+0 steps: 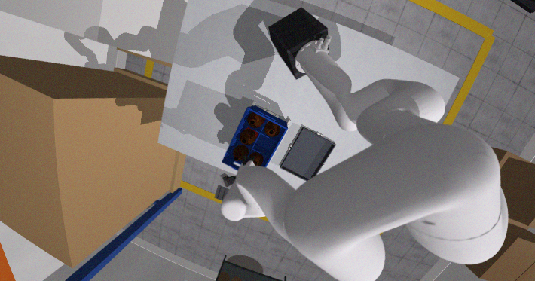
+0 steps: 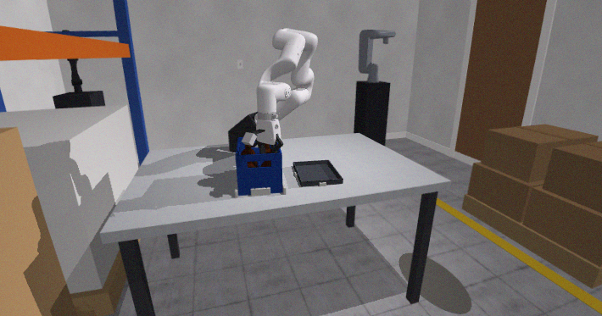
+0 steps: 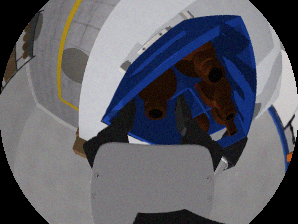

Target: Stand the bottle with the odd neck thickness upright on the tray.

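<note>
The glass bottle lies 19 cm behind my hand, 7 cm to the right of it and 7 cm below it. From my hand the other things lie so: blue crate: 9 cm behind, 3 cm to the right, 7 cm below; dark tray: 10 cm behind, 24 cm to the left, 15 cm below.
</note>
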